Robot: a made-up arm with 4 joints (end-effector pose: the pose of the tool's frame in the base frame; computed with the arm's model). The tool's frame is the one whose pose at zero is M.
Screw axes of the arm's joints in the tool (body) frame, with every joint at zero. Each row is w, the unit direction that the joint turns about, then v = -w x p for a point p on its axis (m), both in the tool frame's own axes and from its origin. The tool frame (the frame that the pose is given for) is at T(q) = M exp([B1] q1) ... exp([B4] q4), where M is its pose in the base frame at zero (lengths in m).
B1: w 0 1 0 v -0.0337 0 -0.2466
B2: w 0 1 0 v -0.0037 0 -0.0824
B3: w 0 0 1 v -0.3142 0.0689 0
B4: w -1 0 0 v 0 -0.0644 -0.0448
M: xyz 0.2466 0.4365 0.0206 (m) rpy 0 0 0 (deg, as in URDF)
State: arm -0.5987 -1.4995 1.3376 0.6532
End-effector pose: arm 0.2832 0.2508 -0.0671 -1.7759 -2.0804 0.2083
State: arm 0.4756 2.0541 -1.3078 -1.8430
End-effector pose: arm -0.0763 0.1388 -0.3419 -0.3706 0.7206 -1.6499
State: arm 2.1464 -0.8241 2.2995 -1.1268
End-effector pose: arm -0.1149 -0.0572 0.2331 -1.9961 -1.8441 -1.4675
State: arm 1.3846 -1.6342 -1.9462 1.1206
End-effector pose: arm 0.1996 -0.0265 -0.0699 -0.5008 0.8998 -1.7493
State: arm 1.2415 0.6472 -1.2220 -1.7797
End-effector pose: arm 0.0302 0.1680 -0.4713 0.1820 0.3534 -1.6435
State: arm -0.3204 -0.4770 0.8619 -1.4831
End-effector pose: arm -0.0442 0.3943 0.0056 0.9831 -0.0002 1.1510
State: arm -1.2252 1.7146 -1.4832 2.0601
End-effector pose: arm 0.2936 0.0704 0.1452 -1.9212 1.8007 -0.5073
